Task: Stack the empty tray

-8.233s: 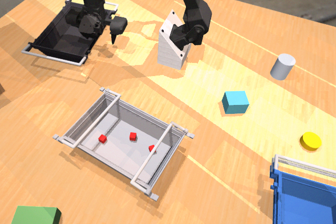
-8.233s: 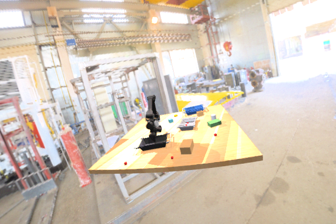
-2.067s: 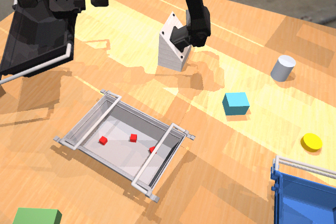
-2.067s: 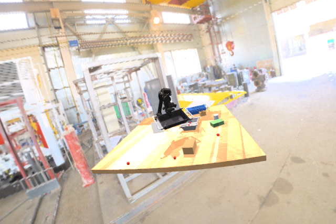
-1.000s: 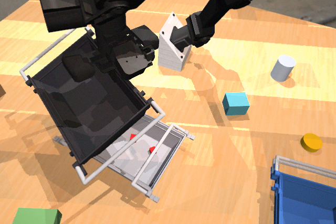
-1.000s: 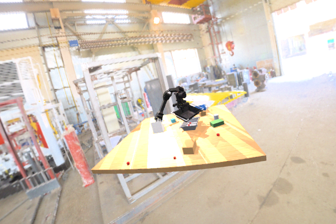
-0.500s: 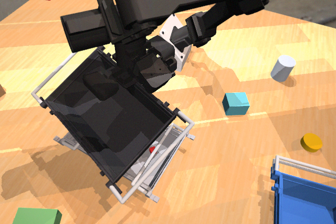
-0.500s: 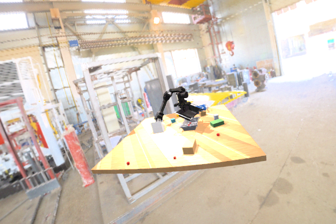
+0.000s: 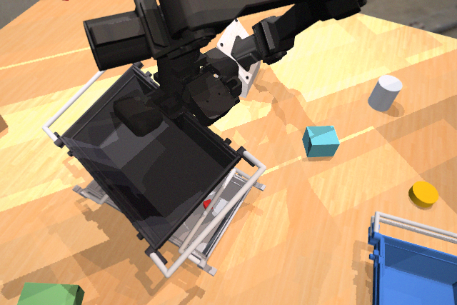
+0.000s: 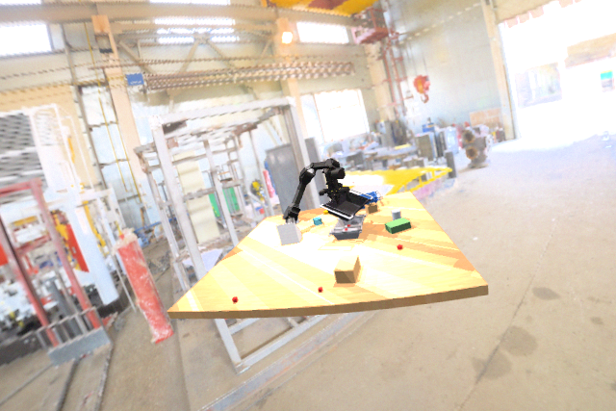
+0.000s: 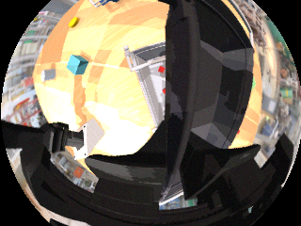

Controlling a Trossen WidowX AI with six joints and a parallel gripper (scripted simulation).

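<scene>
The black tray lies 60 mm ahead of my gripper tip and 40 mm to the right of it. Also, from my gripper tip: green block: 300 mm ahead, 120 mm to the right, 160 mm below; cyan block: 170 mm behind, 250 mm to the left, 160 mm below; yellow disc: 100 mm behind, 470 mm to the left, 170 mm below.
</scene>
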